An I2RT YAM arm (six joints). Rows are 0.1 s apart.
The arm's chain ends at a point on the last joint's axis. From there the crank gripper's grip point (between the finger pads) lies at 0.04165 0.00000 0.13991 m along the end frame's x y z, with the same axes.
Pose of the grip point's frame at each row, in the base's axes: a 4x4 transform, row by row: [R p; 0 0 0 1], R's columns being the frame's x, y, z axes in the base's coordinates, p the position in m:
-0.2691 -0.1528 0.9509 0.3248; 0.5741 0.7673 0.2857 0.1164; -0.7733 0.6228 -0.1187 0.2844; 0 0 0 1
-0.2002 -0.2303 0.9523 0.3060; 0.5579 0.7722 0.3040 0.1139; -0.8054 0.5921 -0.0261 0.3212; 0 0 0 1
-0.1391 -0.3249 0.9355 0.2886; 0.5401 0.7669 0.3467 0.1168; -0.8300 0.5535 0.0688 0.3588; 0 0 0 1
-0.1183 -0.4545 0.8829 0.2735; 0.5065 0.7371 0.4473 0.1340; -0.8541 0.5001 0.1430 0.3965; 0 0 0 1
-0.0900 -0.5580 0.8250 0.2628; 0.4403 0.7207 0.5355 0.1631; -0.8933 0.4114 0.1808 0.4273; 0 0 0 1
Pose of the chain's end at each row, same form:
-0.2691 -0.1528 0.9509 0.2030; 0.5741 0.7673 0.2857 0.0525; -0.7733 0.6228 -0.1187 0.3332; 0 0 0 1
-0.2002 -0.2303 0.9523 0.1811; 0.5579 0.7722 0.3040 0.0481; -0.8054 0.5921 -0.0261 0.3584; 0 0 0 1
-0.1391 -0.3249 0.9355 0.1635; 0.5401 0.7669 0.3467 0.0458; -0.8300 0.5535 0.0688 0.3837; 0 0 0 1
-0.1183 -0.4545 0.8829 0.1549; 0.5065 0.7371 0.4473 0.0503; -0.8541 0.5001 0.1430 0.4121; 0 0 0 1
-0.0900 -0.5580 0.8250 0.1511; 0.4403 0.7207 0.5355 0.0698; -0.8933 0.4114 0.1808 0.4392; 0 0 0 1

